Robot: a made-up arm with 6 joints. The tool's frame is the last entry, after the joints. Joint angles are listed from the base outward.
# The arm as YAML. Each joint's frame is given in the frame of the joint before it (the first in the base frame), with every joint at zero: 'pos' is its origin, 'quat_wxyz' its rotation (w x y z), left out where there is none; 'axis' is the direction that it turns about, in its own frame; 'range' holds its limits. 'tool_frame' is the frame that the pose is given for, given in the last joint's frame.
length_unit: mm
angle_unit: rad
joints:
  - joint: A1
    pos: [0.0, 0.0, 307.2]
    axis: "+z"
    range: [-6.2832, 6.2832]
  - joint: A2
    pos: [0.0, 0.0, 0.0]
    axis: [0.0, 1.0, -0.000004]
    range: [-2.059, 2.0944]
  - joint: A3
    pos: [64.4, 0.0, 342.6]
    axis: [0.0, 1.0, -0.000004]
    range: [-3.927, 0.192]
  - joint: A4
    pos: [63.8, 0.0, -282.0]
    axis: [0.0, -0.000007, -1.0]
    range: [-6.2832, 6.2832]
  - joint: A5
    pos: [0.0, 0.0, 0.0]
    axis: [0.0, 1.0, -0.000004]
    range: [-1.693, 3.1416]
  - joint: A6
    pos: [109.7, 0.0, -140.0]
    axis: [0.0, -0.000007, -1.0]
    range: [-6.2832, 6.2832]
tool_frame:
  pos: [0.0, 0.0, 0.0]
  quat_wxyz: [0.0, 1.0, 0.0, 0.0]
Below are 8 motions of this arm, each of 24 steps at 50 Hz.
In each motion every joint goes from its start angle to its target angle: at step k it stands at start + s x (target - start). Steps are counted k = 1, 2, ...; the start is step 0. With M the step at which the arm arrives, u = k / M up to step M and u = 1 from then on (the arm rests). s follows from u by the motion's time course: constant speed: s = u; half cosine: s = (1 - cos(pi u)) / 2; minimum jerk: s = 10 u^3 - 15 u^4 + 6 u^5.
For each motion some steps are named. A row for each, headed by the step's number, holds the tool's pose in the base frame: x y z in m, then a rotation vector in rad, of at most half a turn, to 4 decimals.
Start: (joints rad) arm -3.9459 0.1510 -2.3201 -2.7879 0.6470 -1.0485
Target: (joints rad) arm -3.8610 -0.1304 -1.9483 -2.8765 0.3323 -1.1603
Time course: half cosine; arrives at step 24
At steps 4, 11, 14, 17, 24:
4: -0.3215 0.3268 0.9425 -0.4166 0.2251 1.5082
11: -0.3242 0.3009 0.9226 -0.5780 0.1482 1.4732
14: -0.3234 0.2865 0.9097 -0.6612 0.1037 1.4518
17: -0.3213 0.2732 0.8968 -0.7346 0.0616 1.4308
24: -0.3175 0.2579 0.8810 -0.8149 0.0121 1.4054

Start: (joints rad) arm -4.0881 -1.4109 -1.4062 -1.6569 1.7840 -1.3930
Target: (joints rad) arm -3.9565 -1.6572 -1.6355 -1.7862 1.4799 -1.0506
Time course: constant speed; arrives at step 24
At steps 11, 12, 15, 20, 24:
11: 0.3557 -0.2046 0.7756 1.1607 1.5792 1.6999
12: 0.3614 -0.2104 0.7731 1.1860 1.5612 1.7310
15: 0.3789 -0.2275 0.7643 1.2629 1.5044 1.8218
20: 0.4091 -0.2550 0.7458 1.3936 1.3993 1.9646
24: 0.4337 -0.2757 0.7274 1.5002 1.3056 2.0704

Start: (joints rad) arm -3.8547 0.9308 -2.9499 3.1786 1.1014 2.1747
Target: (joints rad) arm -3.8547 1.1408 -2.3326 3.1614 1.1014 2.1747
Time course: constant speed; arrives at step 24
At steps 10, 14, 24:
10: -0.5672 0.4935 0.6163 0.0200 -0.4124 -1.6507
14: -0.5865 0.5100 0.5445 0.0420 -0.5656 -1.6347
24: -0.6052 0.5254 0.3567 0.0977 -0.9460 -1.5670

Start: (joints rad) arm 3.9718 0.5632 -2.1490 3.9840 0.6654 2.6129
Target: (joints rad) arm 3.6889 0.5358 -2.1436 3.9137 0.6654 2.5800
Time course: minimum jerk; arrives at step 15
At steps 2, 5, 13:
2: -0.4725 -0.5111 0.6336 -0.0838 -1.1534 0.6478
5: -0.4982 -0.4837 0.6368 -0.1015 -1.1373 0.5903
13: -0.5853 -0.3609 0.6495 -0.1676 -1.0747 0.3544

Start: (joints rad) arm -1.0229 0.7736 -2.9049 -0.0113 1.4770 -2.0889
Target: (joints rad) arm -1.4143 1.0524 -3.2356 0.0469 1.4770 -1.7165
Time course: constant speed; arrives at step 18
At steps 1, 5, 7, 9, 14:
1: 0.3332 -0.5758 0.6636 2.1673 1.2145 0.0019
5: 0.2875 -0.6106 0.6497 2.2504 1.0253 0.0167
7: 0.2632 -0.6263 0.6425 2.2857 0.9287 0.0241
9: 0.2379 -0.6406 0.6351 2.3169 0.8309 0.0314
14: 0.1711 -0.6707 0.6160 2.3764 0.5828 0.0494

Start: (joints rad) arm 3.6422 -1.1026 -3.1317 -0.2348 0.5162 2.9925
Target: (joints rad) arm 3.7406 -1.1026 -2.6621 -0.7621 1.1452 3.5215
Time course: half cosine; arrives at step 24
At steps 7, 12, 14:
7: 0.6087 0.3467 0.7101 -0.3980 -0.4906 -2.8391
12: 0.5448 0.3503 0.7897 0.0767 -0.5221 -2.7672
14: 0.5125 0.3508 0.8175 0.2654 -0.5564 -2.7134

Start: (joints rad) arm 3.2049 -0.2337 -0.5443 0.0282 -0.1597 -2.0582
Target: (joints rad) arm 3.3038 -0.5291 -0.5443 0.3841 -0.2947 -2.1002
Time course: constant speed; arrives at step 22
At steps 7, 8, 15, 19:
7: -0.3822 -0.0171 0.5485 1.9264 -1.2222 -1.0978
8: -0.3787 -0.0162 0.5544 1.9009 -1.2223 -1.1063
15: -0.3513 -0.0081 0.5933 1.7222 -1.2211 -1.1544
19: -0.3337 -0.0021 0.6132 1.6201 -1.2191 -1.1735

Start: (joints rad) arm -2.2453 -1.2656 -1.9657 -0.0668 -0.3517 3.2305
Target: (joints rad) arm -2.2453 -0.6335 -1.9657 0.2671 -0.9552 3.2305
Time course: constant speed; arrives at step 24
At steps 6, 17, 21, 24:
6: 0.2980 0.3770 0.8844 -0.4834 -0.2128 -2.1002
17: 0.1777 0.2700 0.9570 -0.4155 -0.2963 -1.9742
21: 0.1308 0.2272 0.9710 -0.3841 -0.3451 -1.9395
24: 0.0953 0.1943 0.9769 -0.3587 -0.3870 -1.9183

